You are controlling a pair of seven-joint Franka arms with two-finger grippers.
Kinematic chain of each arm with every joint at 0, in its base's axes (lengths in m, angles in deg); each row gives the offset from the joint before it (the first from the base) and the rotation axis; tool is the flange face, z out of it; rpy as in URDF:
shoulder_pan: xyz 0 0 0.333 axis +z
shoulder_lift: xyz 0 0 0 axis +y
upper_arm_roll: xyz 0 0 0.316 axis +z
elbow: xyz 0.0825 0 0 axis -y
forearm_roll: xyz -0.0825 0 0.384 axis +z
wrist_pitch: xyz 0 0 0 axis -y
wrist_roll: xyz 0.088 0 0 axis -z
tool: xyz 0 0 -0.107 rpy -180 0 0
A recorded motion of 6 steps. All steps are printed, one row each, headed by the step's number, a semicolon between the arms.
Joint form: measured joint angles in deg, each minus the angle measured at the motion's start. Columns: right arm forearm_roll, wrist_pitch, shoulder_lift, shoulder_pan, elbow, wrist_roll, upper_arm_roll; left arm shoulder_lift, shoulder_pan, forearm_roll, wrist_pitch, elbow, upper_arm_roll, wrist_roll.
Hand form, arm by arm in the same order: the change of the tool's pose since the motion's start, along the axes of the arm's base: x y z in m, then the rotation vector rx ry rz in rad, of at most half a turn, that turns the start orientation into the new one. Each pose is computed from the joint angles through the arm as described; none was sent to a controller.
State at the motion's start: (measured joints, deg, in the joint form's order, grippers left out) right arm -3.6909 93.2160 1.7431 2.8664 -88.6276 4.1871 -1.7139; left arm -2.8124 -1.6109 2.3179 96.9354 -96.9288 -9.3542 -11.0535
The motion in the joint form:
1: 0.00 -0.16 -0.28 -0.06 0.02 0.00 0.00; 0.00 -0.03 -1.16 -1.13 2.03 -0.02 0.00
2: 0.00 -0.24 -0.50 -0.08 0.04 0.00 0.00; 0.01 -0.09 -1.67 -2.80 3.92 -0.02 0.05
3: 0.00 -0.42 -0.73 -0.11 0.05 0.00 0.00; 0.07 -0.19 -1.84 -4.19 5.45 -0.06 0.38
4: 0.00 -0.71 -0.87 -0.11 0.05 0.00 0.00; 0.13 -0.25 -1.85 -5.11 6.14 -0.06 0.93
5: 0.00 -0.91 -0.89 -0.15 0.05 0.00 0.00; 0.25 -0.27 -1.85 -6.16 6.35 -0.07 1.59
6: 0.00 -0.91 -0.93 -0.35 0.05 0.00 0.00; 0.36 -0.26 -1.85 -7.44 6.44 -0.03 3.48
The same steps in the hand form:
1: -0.0017 -0.0007 0.0027 0.0002 -0.0024 -0.0012; -0.0010 -0.0023 0.0151 -0.0228 -0.0116 0.0007
2: -0.0030 -0.0010 0.0049 0.0004 -0.0052 -0.0017; -0.0033 -0.0034 0.0281 -0.0322 -0.0135 -0.0006
3: -0.0045 -0.0013 0.0070 0.0005 -0.0063 -0.0024; -0.0053 -0.0047 0.0380 -0.0352 -0.0141 -0.0086
4: -0.0057 -0.0014 0.0079 0.0005 -0.0037 -0.0027; -0.0066 -0.0050 0.0417 -0.0340 -0.0089 -0.0189
5: -0.0062 -0.0018 0.0077 0.0005 -0.0005 -0.0037; -0.0078 -0.0050 0.0406 -0.0306 0.0079 -0.0304
6: -0.0064 -0.0038 0.0081 0.0005 -0.0012 -0.0071; -0.0094 -0.0040 0.0382 -0.0254 0.0310 -0.0618

